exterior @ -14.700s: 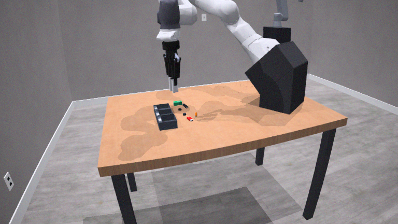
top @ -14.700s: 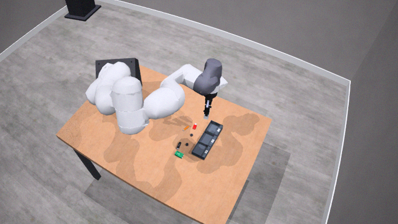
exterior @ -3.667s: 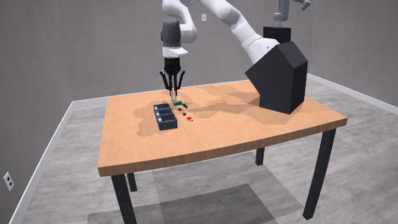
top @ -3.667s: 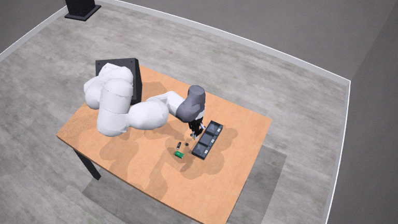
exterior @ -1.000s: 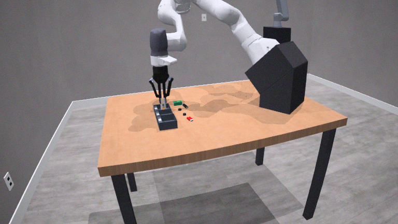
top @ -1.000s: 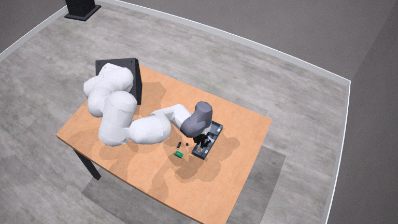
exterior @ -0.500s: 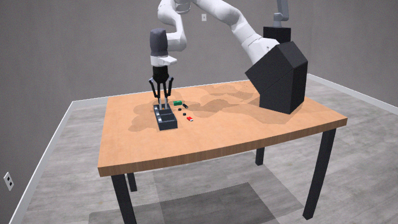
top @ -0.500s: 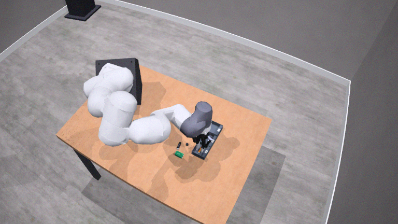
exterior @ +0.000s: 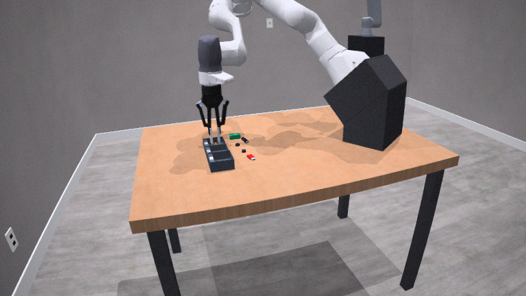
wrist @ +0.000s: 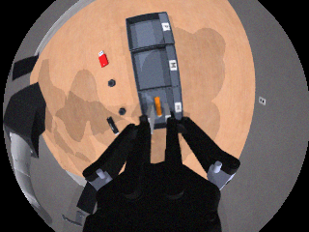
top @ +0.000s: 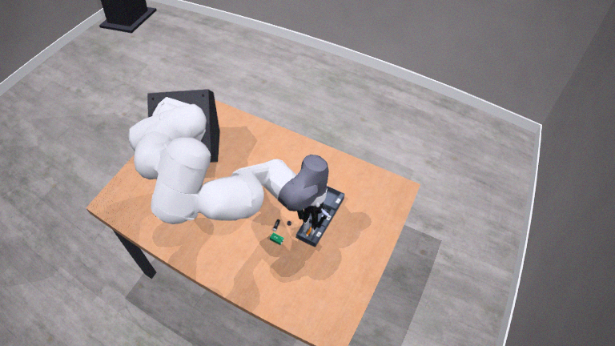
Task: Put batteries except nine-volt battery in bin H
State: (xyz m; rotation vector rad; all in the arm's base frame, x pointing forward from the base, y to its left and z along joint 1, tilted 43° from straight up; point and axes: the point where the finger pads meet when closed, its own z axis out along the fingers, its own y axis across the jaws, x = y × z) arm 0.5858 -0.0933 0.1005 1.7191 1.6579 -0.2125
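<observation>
My hand is 5 cm above the orange battery. From my hand the other things lie so: black cylindrical battery 13 cm behind, 5 cm below, 1 cm to the right; green flat board 10 cm behind, 7 cm to the right, 5 cm below.
</observation>
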